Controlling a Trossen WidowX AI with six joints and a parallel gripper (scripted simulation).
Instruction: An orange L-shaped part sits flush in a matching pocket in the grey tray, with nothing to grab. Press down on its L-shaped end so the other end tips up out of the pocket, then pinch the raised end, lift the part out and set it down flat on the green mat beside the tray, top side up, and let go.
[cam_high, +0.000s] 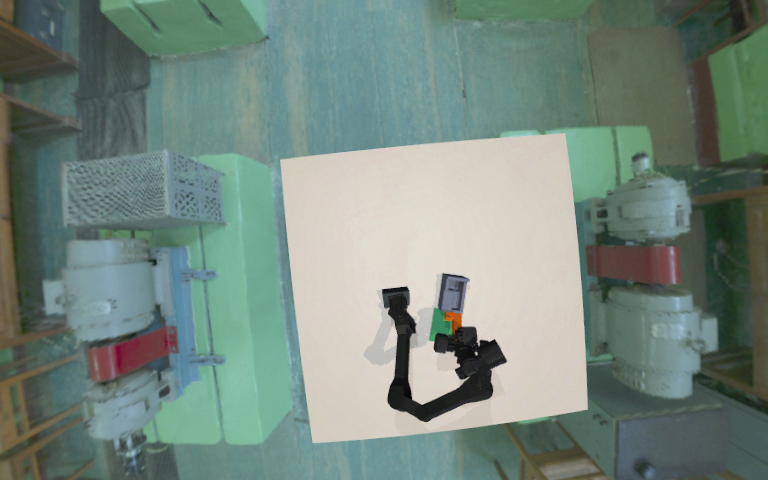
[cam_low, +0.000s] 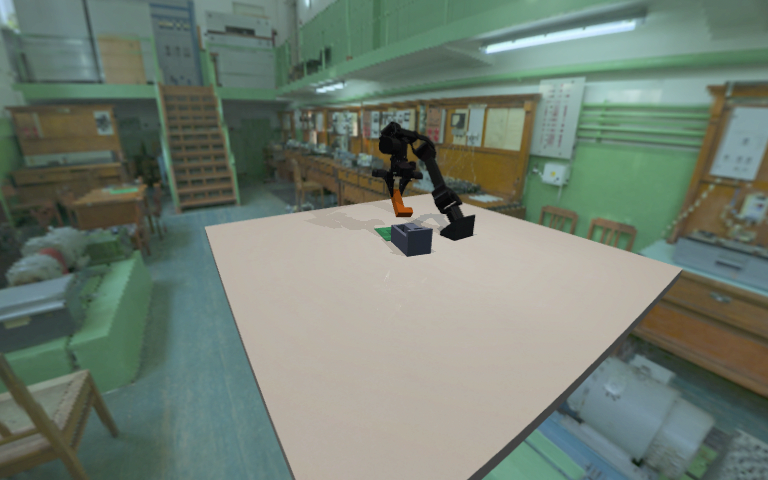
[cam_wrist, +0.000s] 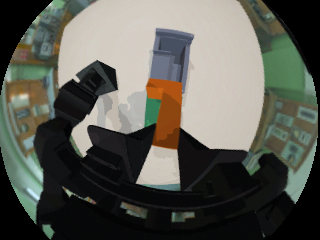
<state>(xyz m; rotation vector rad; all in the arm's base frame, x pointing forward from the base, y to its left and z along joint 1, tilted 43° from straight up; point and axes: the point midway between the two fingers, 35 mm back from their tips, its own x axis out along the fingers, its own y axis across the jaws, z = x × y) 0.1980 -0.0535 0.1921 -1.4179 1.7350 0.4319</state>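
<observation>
Now: gripper tip 4 cm to the right of the orange L-shaped part and 3 cm above it. From my gripper tip the other things lie so: green mat: 1 cm behind, 2 cm to the right, 17 cm below.
</observation>
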